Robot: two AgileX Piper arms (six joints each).
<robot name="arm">
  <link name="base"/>
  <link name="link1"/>
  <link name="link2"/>
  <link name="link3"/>
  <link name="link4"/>
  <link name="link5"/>
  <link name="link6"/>
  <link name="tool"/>
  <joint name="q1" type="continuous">
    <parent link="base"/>
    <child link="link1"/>
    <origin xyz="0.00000 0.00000 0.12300" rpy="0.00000 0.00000 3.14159"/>
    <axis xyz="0 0 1"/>
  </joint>
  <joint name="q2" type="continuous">
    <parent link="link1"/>
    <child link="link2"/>
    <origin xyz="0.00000 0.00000 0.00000" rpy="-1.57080 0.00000 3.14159"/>
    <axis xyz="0 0 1"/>
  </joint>
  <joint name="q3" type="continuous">
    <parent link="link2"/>
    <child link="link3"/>
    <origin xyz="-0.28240 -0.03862 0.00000" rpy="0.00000 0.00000 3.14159"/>
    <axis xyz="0 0 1"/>
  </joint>
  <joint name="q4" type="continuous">
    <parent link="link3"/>
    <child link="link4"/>
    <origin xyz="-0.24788 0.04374 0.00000" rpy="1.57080 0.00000 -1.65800"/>
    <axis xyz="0 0 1"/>
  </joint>
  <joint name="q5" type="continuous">
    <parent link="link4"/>
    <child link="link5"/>
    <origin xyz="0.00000 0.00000 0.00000" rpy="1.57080 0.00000 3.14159"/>
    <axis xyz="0 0 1"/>
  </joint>
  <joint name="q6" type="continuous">
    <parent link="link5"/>
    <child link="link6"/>
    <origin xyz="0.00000 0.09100 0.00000" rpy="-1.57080 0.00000 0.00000"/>
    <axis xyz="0 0 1"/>
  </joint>
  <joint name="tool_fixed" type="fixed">
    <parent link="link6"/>
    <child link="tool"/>
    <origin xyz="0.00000 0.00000 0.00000" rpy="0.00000 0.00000 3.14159"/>
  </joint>
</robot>
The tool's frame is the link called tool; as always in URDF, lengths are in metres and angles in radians. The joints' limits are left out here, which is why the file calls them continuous.
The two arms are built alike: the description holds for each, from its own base.
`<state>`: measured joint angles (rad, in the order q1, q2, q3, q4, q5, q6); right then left.
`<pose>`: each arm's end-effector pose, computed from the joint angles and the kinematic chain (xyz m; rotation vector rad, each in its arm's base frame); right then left.
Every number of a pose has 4 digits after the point. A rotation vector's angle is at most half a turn.
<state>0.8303 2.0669 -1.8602 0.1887 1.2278 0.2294 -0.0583 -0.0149 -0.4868 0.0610 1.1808 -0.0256</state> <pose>0.2852 0.3359 0.2577 -0.8291 2.8984 0.4120 -0.0109 0.0058 0.2643 0.0279 2.1609 0.0260</pose>
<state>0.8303 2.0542 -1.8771 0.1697 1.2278 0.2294 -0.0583 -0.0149 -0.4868 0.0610 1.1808 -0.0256</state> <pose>0.2862 0.3346 0.2676 -0.8295 2.8627 0.4069 -0.0109 0.0058 0.2643 0.0279 2.1609 0.0260</pose>
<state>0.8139 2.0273 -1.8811 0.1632 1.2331 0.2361 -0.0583 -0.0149 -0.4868 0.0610 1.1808 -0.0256</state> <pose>0.2892 0.3264 0.2803 -0.7951 2.8439 0.4144 -0.0109 0.0058 0.2643 0.0279 2.1609 0.0260</pose>
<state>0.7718 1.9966 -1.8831 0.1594 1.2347 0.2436 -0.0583 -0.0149 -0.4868 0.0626 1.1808 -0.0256</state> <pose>0.2992 0.3102 0.2940 -0.7206 2.8276 0.4242 -0.0109 0.0059 0.2643 0.0277 2.1608 0.0279</pose>
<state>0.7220 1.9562 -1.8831 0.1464 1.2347 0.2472 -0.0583 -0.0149 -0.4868 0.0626 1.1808 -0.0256</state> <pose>0.3096 0.2893 0.3111 -0.6416 2.7971 0.4231 -0.0109 0.0059 0.2643 0.0277 2.1608 0.0279</pose>
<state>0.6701 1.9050 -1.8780 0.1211 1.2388 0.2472 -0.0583 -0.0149 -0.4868 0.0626 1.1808 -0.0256</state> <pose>0.3171 0.2645 0.3307 -0.5680 2.7583 0.4023 -0.0109 0.0059 0.2643 0.0277 2.1608 0.0279</pose>
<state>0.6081 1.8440 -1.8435 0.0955 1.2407 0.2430 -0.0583 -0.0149 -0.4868 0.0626 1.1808 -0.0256</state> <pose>0.3220 0.2342 0.3453 -0.4882 2.7355 0.3653 -0.0109 0.0059 0.2643 0.0277 2.1608 0.0279</pose>
